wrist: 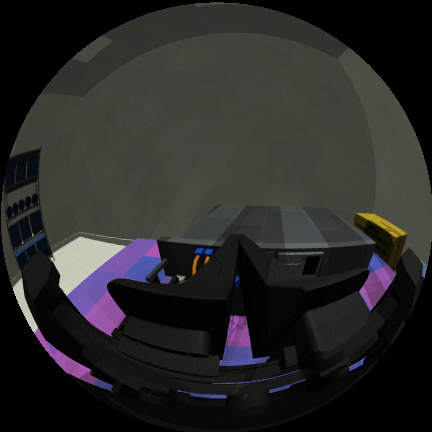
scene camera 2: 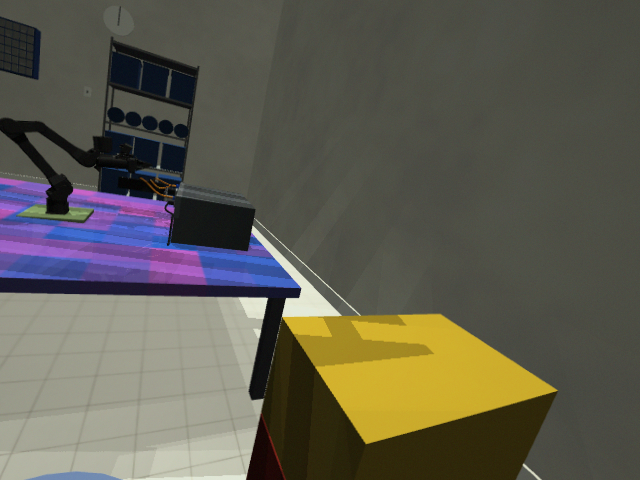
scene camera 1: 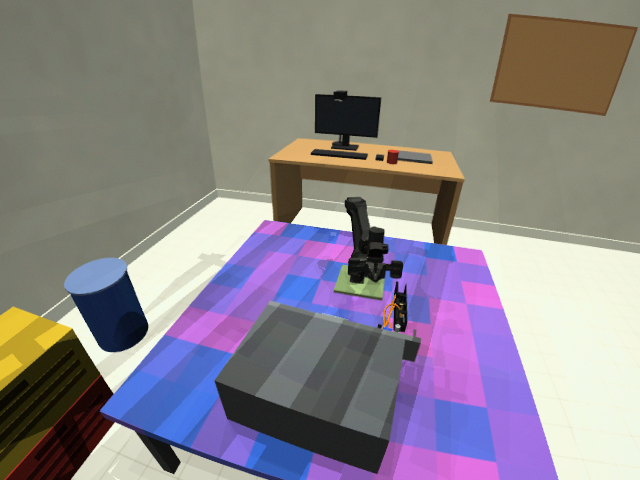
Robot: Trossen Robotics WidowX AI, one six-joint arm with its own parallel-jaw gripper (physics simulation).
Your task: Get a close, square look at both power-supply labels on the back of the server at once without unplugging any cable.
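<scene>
The grey server stands on the table, its back toward the arm. My gripper is shut and empty, just behind and slightly above the server's back. In the wrist view the fingers cover the middle of the back panel. Right of them, a light-edged panel with a dark square opening shows at a slant; no label on it is readable. Any second power-supply label is hidden or cannot be told. Orange cables run to blue plugs, partly behind the left finger.
A black cable-holding part sticks out from the server's back, close below the gripper. The arm stands on a green plate. A yellow cabinet and a blue bin stand beside the table.
</scene>
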